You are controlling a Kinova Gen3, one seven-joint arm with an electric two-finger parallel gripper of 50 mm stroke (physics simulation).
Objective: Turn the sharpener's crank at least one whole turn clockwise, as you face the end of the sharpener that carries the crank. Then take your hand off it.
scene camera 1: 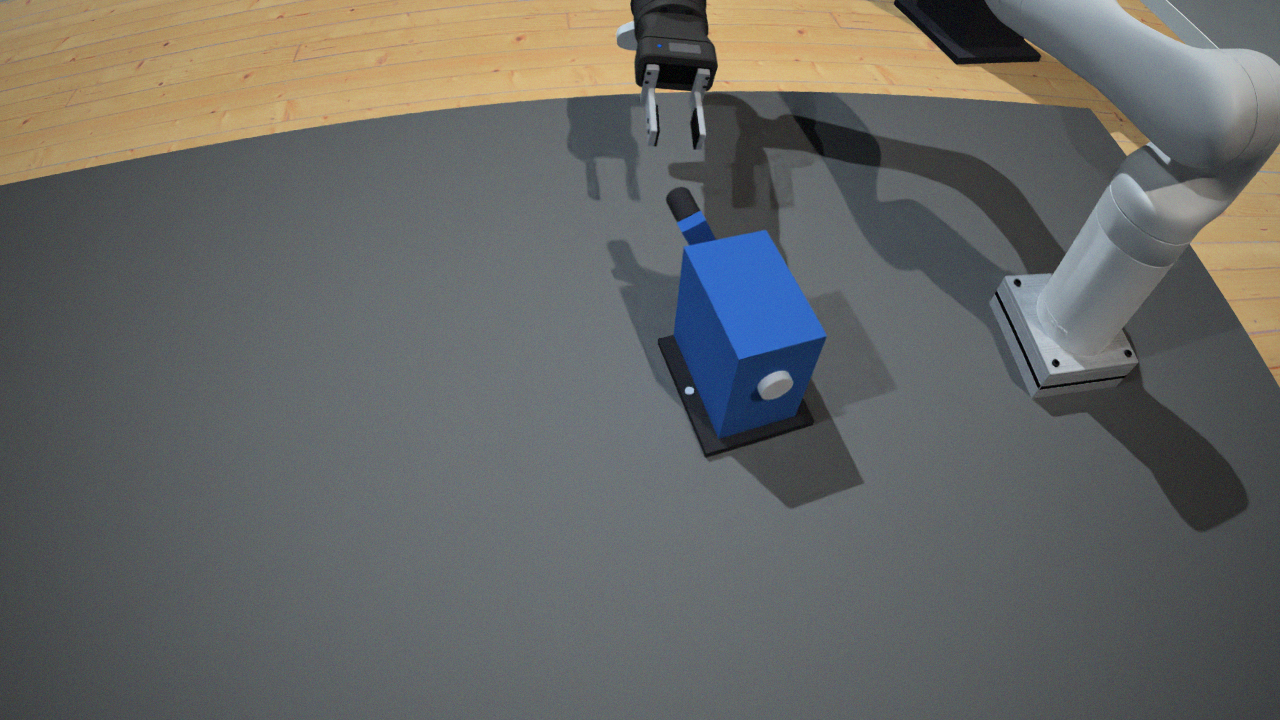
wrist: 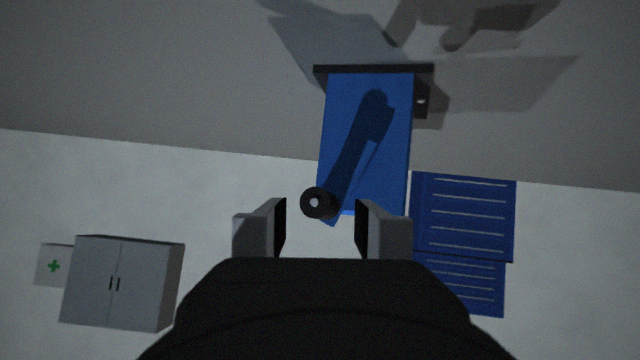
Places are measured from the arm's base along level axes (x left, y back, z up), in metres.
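Pixels of known places: gripper, fingertip midpoint: (scene camera 1: 676, 140) (wrist: 320, 219); arm's base at its link origin: (scene camera 1: 1073, 320).
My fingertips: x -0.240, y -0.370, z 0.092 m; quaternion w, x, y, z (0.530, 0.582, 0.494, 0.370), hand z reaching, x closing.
Ahead of a thing's pixels: the offset from my fingertips to its top centre. "*": to the spot under its first point. Level surfaces: height alone.
The blue sharpener {* dz -0.012, dx +0.181, dy -0.002 m} (scene camera 1: 751, 295) (wrist: 395, 150) stands upright on its black base (scene camera 1: 759, 438) (wrist: 372, 68). Its crank is on the end facing the gripper. In the scene view the blue crank arm (scene camera 1: 696, 227) points up past the body's top edge, toward the upper left. The crank's black knob {dz -0.001, dx +0.078, dy -0.019 m} (scene camera 1: 682, 204) (wrist: 319, 202) is at the arm's outer end. My gripper (scene camera 1: 675, 141) (wrist: 320, 219) is open and empty, a short way back from the knob and apart from it. In the wrist view the knob shows between the two fingertips, a little left of middle, beyond them.
The robot's white base (scene camera 1: 1087, 304) is bolted at the right of the dark grey mat {dz -0.139 m} (scene camera 1: 358, 447), with the arm arching behind. A white round knob {* dz -0.050, dx +0.242, dy +0.000 m} (scene camera 1: 775, 385) is on the sharpener's near end. A grey cabinet (wrist: 115, 282) and blue drawers (wrist: 467, 215) show in the wrist view's background.
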